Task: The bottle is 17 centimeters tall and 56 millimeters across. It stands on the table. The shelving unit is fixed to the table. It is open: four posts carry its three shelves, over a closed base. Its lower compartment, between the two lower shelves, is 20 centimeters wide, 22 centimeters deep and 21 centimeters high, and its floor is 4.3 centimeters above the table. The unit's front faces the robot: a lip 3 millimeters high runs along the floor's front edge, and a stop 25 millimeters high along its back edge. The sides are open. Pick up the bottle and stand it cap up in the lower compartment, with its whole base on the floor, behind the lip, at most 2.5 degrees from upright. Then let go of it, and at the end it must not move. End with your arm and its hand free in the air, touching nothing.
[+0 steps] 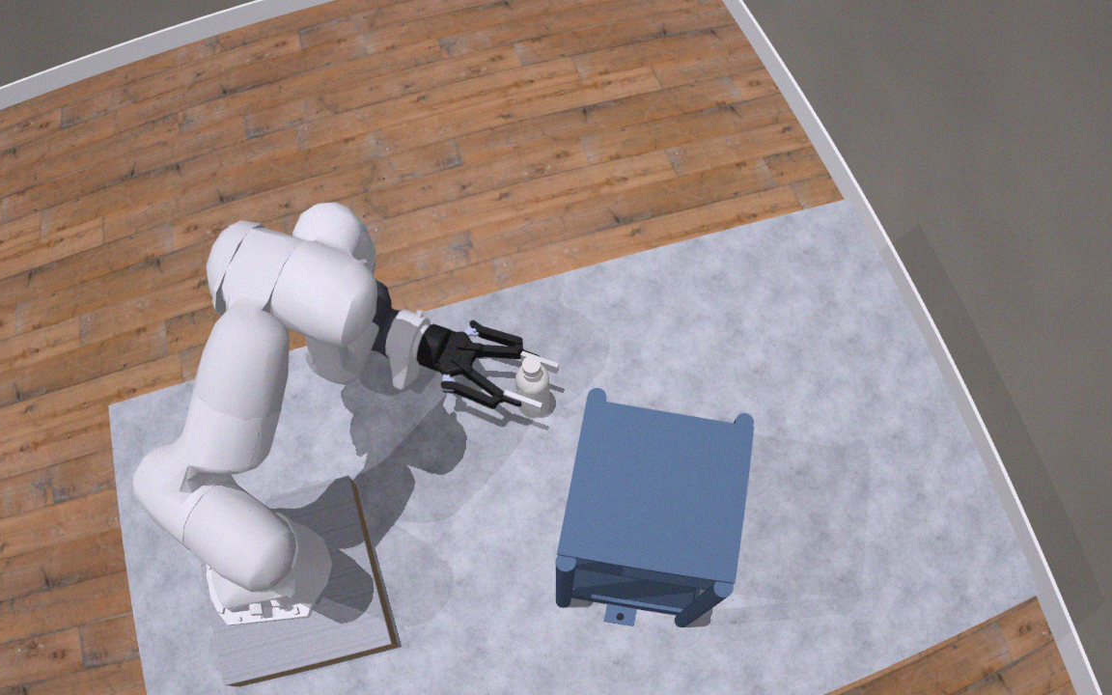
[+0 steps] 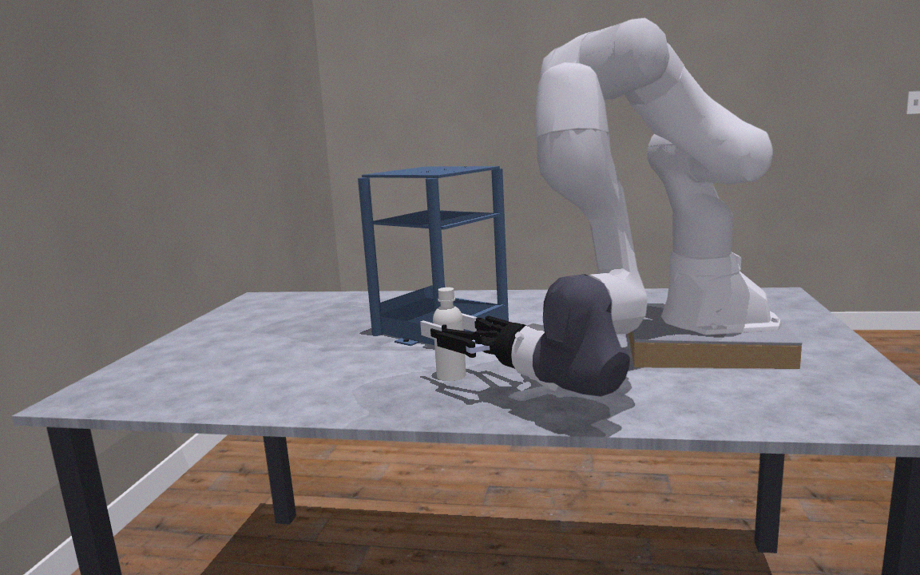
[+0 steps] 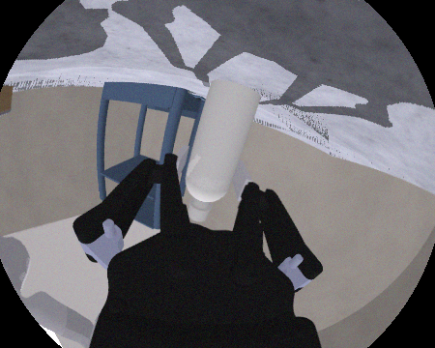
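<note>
My hand is 1 cm below the white bottle. The rest, counted from my hand: blue shelving unit: 7 cm ahead, 30 cm to the right, 8 cm above.
</note>
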